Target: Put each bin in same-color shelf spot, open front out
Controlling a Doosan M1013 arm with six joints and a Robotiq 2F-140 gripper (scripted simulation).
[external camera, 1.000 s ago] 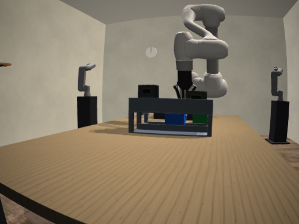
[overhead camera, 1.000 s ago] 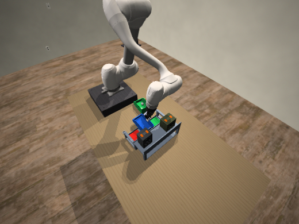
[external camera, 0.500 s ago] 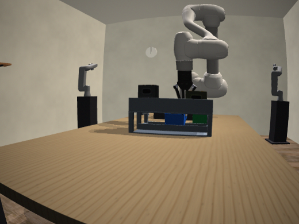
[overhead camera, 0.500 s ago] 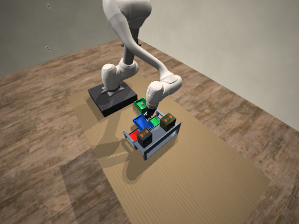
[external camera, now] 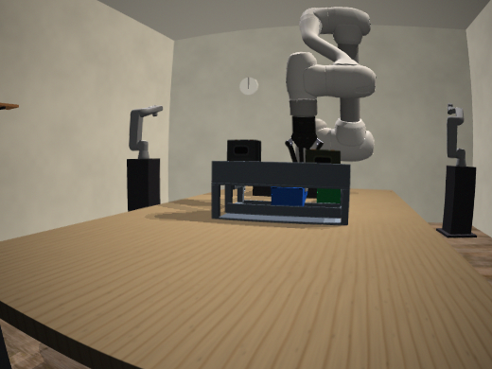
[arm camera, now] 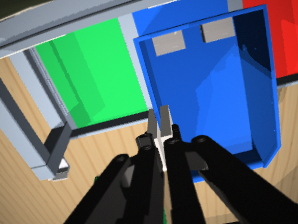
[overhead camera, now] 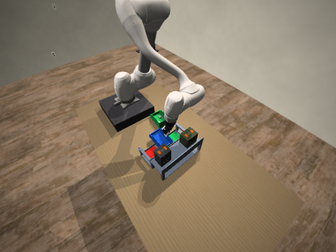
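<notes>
Right now my hand is 50 mm to the left of the blue bin, 40 mm above it and 10 mm past it. The rest, counted from my hand: olive box 160 mm ahead, 60 mm to the left, 50 mm above; then black box 170 mm to the right, 150 mm ahead, 60 mm above; then green bin 210 mm behind, 110 mm to the left, 60 mm below.
</notes>
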